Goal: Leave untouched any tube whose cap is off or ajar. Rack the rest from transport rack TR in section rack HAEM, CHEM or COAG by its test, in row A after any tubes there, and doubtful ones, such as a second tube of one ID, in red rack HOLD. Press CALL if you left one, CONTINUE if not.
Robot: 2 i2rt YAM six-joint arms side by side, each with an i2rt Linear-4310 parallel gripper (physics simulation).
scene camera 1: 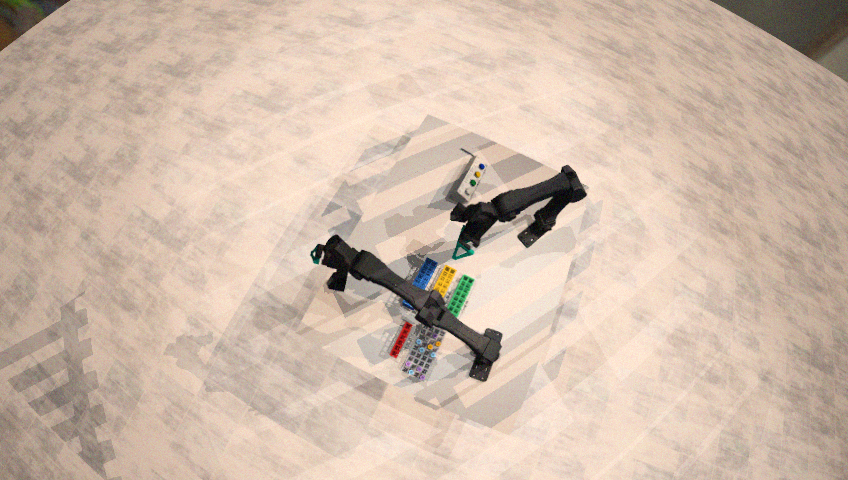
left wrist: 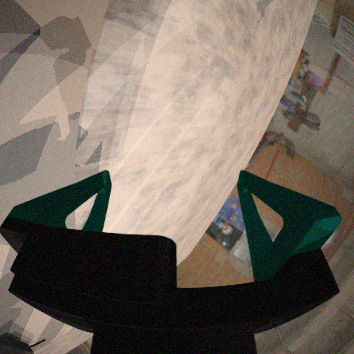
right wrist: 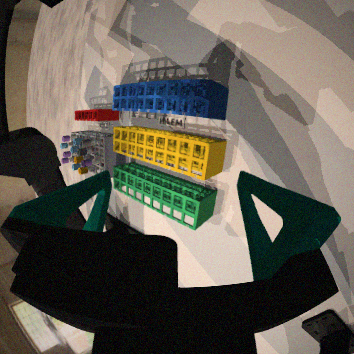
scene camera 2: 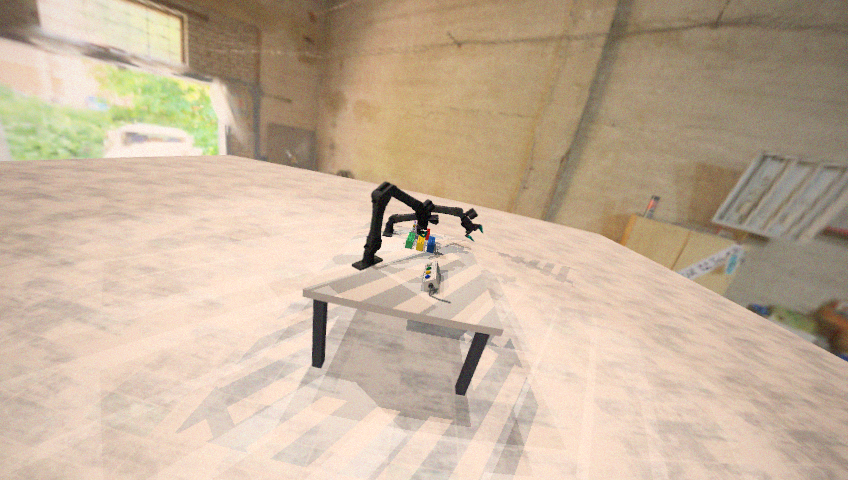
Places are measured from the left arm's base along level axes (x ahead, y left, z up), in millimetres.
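Pixels of known places: left gripper, fingertip midpoint: (scene camera 1: 321, 256) (left wrist: 173, 176) (scene camera 2: 478, 237); right gripper, fingertip midpoint: (scene camera 1: 455, 252) (right wrist: 173, 177) (scene camera 2: 424, 231); left arm's base, link origin: (scene camera 1: 486, 354) (scene camera 2: 388, 232); right arm's base, link origin: (scene camera 1: 536, 230) (right wrist: 335, 335) (scene camera 2: 367, 262).
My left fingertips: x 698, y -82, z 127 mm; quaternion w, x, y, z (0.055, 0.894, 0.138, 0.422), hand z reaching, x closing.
Note:
For each thing: its top centre in the pictures, then the offset to it from my left fingertips.
- Grey transport rack TR, top centre: (right wrist: 84, 151) (scene camera 1: 424, 351) 70 mm down, 470 mm back, 159 mm left
- blue rack, top centre: (right wrist: 149, 96) (scene camera 1: 420, 282) (scene camera 2: 431, 240) 70 mm down, 362 mm back, 74 mm right
- yellow rack, top centre: (right wrist: 148, 147) (scene camera 1: 440, 289) (scene camera 2: 421, 238) 70 mm down, 440 mm back, 75 mm right
- green rack, top centre: (right wrist: 146, 193) (scene camera 1: 458, 299) (scene camera 2: 411, 236) 70 mm down, 518 mm back, 67 mm right
- pale button box, top centre: (scene camera 1: 471, 173) (scene camera 2: 433, 268) 43 mm down, 385 mm back, 588 mm right
Grey transport rack TR (scene camera 1: 420, 358) (right wrist: 102, 144) holds several tubes with purple, light blue and orange caps; their labels and cap fit are too small to read. Red rack HOLD (scene camera 1: 401, 340) (right wrist: 96, 115) stands beside it. The blue rack (scene camera 1: 424, 274) (right wrist: 218, 102), yellow rack (scene camera 1: 446, 279) (right wrist: 215, 159) and green rack (scene camera 1: 462, 294) (right wrist: 205, 212) stand side by side; a HAEM label shows between blue and yellow. My left gripper (scene camera 1: 315, 254) (scene camera 2: 474, 232) (left wrist: 173, 176) is open and empty, far from the racks. My right gripper (scene camera 1: 462, 249) (right wrist: 173, 177) is open and empty, above and beside the coloured racks.
A pale button box (scene camera 1: 473, 178) (scene camera 2: 431, 276) with blue, yellow, green and white buttons and a cable stands near the right arm (scene camera 1: 529, 190). The left arm (scene camera 1: 392, 284) passes over the racks and hides parts of them in scene camera 1.

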